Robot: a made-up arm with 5 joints. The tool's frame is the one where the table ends. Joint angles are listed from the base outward.
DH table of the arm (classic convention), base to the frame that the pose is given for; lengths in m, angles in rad. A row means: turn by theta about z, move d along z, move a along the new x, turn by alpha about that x. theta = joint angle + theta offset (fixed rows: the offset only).
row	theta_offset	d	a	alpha
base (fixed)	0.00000	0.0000	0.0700	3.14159
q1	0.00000	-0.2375	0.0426	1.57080
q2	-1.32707	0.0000	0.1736	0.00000
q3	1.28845	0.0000	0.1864	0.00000
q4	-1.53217	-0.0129	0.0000	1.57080
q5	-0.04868	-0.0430	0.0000	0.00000
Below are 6 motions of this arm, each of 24 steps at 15 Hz.
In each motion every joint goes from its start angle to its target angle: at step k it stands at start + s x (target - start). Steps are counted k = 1, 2, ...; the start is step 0. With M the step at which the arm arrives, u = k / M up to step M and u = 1 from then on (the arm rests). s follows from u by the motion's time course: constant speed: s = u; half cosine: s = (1 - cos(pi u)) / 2; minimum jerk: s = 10 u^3 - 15 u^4 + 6 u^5.
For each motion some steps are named. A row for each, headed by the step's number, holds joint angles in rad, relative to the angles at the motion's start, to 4 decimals.
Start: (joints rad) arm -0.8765 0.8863 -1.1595 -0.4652 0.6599
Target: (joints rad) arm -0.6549 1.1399 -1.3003 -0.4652 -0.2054
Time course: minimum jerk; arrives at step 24
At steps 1, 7, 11, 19, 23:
1: 0.0002 0.0002 -0.0001 0.0000 -0.0006
7: 0.0337 0.0386 -0.0214 0.0000 -0.1317
11: 0.0936 0.1071 -0.0595 0.0000 -0.3654
19: 0.2073 0.2372 -0.1317 0.0000 -0.8095
23: 0.2214 0.2534 -0.1407 0.0000 -0.8647

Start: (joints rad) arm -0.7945 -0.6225 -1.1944 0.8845 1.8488
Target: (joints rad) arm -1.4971 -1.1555 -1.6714 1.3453 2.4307
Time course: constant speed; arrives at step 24
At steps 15, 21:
15: -0.4391 -0.3331 -0.2981 0.2880 0.3637
21: -0.6148 -0.4664 -0.4174 0.4032 0.5092

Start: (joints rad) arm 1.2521 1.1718 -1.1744 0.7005 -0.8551
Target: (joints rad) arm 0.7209 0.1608 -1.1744 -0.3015 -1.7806
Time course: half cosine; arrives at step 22
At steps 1, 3, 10, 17, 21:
1: -0.0027 -0.0051 0.0000 -0.0051 -0.0047
3: -0.0240 -0.0457 0.0000 -0.0453 -0.0418
10: -0.2278 -0.4336 0.0000 -0.4297 -0.3969
17: -0.4663 -0.8875 0.0000 -0.8796 -0.8125
21: -0.5285 -1.0059 0.0000 -0.9969 -0.9208

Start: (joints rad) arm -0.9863 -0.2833 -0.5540 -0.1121 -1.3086
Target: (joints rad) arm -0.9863 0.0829 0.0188 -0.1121 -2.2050
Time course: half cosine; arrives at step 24
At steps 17, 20, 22, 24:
17: 0.0000 0.2946 0.4607 0.0000 -0.7210
20: 0.0000 0.3417 0.5344 0.0000 -0.8364
22: 0.0000 0.3600 0.5630 0.0000 -0.8811
24: 0.0000 0.3662 0.5728 0.0000 -0.8964

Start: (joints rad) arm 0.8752 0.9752 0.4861 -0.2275 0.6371
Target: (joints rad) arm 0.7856 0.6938 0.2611 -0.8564 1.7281
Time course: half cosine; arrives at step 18
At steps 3, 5, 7, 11, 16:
3: -0.0060 -0.0189 -0.0151 -0.0421 0.0731
5: -0.0160 -0.0503 -0.0402 -0.1123 0.1949
7: -0.0295 -0.0926 -0.0740 -0.2069 0.3589
11: -0.0601 -0.1888 -0.1510 -0.4220 0.7321
16: -0.0869 -0.2729 -0.2182 -0.6099 1.0581

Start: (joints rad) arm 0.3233 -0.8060 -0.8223 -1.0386 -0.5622
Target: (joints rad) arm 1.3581 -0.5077 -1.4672 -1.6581 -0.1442
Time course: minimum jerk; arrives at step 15
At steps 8, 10, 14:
8: 0.5819 0.1677 -0.3626 -0.3484 0.2350
10: 0.8176 0.2357 -0.5096 -0.4895 0.3303
14: 1.0320 0.2975 -0.6432 -0.6178 0.4169

